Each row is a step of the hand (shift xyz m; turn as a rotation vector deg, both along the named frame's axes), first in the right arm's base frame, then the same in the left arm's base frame.
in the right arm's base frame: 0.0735 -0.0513 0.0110 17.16 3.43 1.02
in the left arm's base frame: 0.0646 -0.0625 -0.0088 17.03 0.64 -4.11
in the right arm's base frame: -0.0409 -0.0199 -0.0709 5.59 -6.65 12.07
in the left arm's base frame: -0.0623 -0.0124 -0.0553 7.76 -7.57 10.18
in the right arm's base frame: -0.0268 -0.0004 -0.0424 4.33 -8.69 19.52
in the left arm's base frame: -0.0377 0.0043 -0.0328 8.42 -9.46 17.75
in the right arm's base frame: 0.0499 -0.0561 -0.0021 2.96 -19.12 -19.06
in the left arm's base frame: 0.0378 -0.0633 -0.0143 -5.72 -19.16 -18.38
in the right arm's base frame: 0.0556 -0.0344 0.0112 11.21 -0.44 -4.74
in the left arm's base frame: 0.0504 -0.0429 -0.0041 9.14 -2.18 -7.75
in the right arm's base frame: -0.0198 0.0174 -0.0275 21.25 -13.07 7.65
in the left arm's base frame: -0.0240 0.0206 -0.0212 20.26 -16.36 1.67
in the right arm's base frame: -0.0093 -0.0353 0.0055 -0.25 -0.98 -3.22
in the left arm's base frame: -0.0127 -0.0334 0.0093 -1.32 -0.90 -2.97
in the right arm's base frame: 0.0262 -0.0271 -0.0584 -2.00 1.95 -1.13
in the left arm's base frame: 0.0035 -0.0304 -0.0624 -1.91 2.25 -0.58
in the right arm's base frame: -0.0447 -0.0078 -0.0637 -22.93 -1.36 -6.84
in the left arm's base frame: -0.0619 0.0000 -0.0477 -23.85 2.38 0.13
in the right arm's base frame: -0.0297 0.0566 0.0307 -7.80 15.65 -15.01
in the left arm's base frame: -0.0103 0.0603 0.0358 -9.30 16.84 -12.69
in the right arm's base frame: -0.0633 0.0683 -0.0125 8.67 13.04 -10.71
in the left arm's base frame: -0.0528 0.0776 0.0038 7.10 11.59 -13.23
